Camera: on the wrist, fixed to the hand. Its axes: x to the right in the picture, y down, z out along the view.
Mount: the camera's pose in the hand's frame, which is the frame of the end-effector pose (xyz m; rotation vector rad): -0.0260 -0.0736 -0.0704 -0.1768 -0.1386 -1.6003
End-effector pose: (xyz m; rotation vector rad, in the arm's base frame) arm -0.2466 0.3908 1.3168 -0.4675 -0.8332 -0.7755
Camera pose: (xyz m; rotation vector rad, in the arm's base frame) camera -0.2804 0.3095 1.2594 0.1113 -1.2144 -2.3085
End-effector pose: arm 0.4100 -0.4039 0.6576 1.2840 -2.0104 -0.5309
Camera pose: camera 0.5146 -0.4105 0.6491 2.5553 -0.5552 -1.4274
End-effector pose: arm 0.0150 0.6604 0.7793 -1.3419 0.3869 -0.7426
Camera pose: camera -0.0683 0.6229 0.8313 -1.7171 -0.9143 -1.8988
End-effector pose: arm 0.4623 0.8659 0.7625 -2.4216 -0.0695 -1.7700
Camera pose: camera 0.3790 0.9300 0.7651 1.4466 1.3679 1.0170
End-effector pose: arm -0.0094 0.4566 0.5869 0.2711 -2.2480 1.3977
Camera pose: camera 0.0634 0.4829 0.6580 1.6264 -1.3409 0.2702
